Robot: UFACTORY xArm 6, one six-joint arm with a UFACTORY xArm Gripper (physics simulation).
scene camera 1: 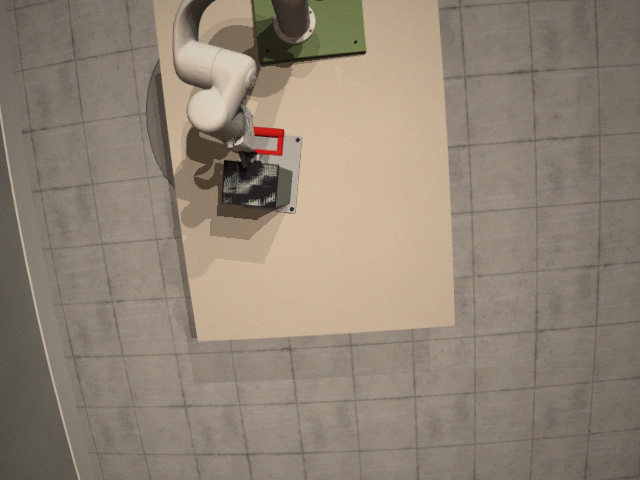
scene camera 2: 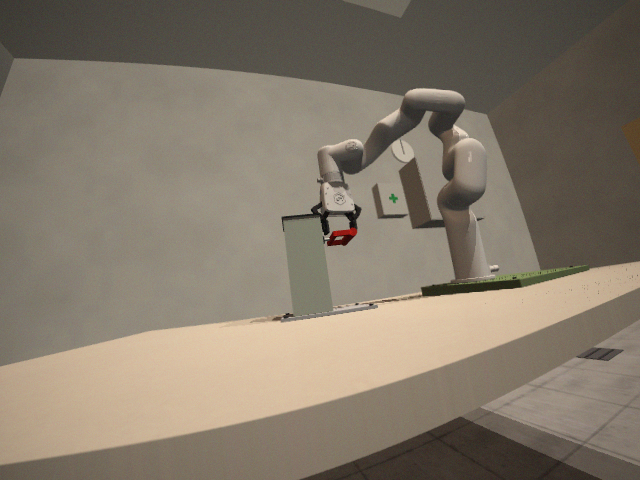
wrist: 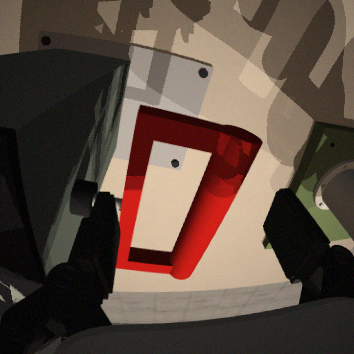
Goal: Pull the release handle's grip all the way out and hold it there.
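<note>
The release handle (scene camera 1: 269,131) (scene camera 2: 349,237) (wrist: 212,215) is a red rectangular frame with a thick round grip bar on its outer side. A short shaft (wrist: 118,203) joins its inner bar to the side of a tall grey-green housing (scene camera 1: 284,187) (scene camera 2: 307,268) (wrist: 35,100). My gripper (scene camera 1: 250,163) (scene camera 2: 339,230) (wrist: 196,210) is open, pointing down over the handle. In the wrist view one finger is by the shaft, between housing and inner bar, and the other is beyond the grip bar. Nothing is held. The arm hides part of the handle in scene camera 1.
The housing stands on a grey base plate (scene camera 1: 297,175) (scene camera 2: 356,308) (wrist: 185,85) with dark bolts, on a beige table (scene camera 1: 361,232) (scene camera 2: 206,372). The arm's green mounting plate (scene camera 1: 336,31) (scene camera 2: 547,273) (wrist: 306,170) is on the handle's side of the housing.
</note>
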